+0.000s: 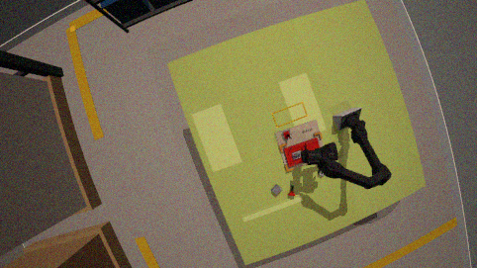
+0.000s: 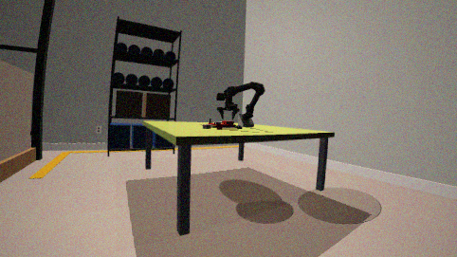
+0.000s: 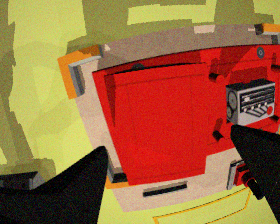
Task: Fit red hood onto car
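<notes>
The red hood is 20 mm below my gripper tip. Also, from my gripper tip: grey engine block (90 mm ahead, 40 mm below); jig (50 mm below, 50 mm ahead, 20 mm to the right).
</notes>
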